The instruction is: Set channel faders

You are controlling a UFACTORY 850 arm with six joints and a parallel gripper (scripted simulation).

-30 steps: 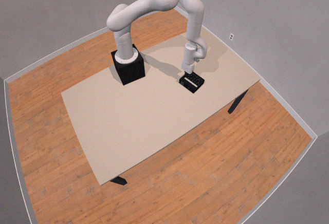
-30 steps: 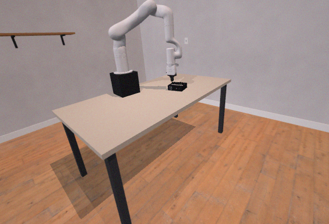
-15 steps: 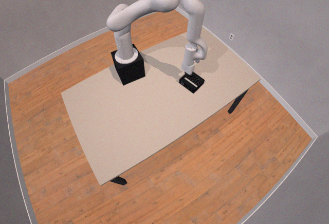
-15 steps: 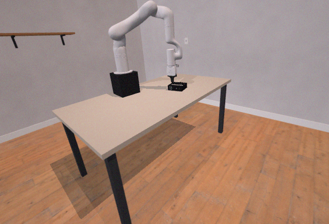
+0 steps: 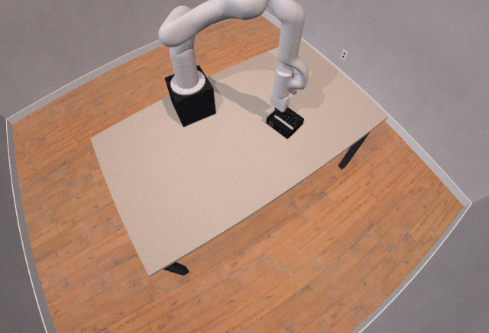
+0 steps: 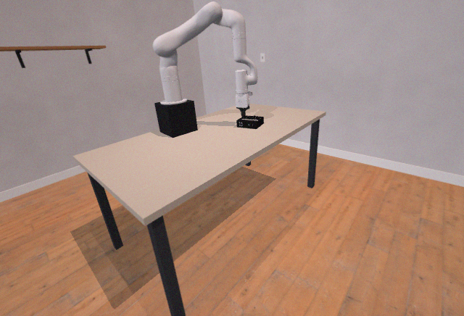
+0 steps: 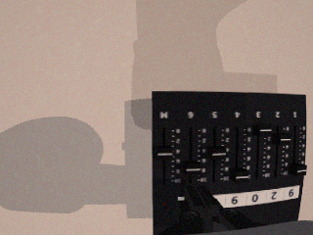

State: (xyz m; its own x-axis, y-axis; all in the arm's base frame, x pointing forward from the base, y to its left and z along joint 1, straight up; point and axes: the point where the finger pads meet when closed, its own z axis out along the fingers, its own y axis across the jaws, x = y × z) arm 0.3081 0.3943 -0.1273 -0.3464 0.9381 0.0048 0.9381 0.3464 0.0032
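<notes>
The master fader lies 40 mm behind my hand, 30 mm to the left of it and 30 mm below it.
</notes>
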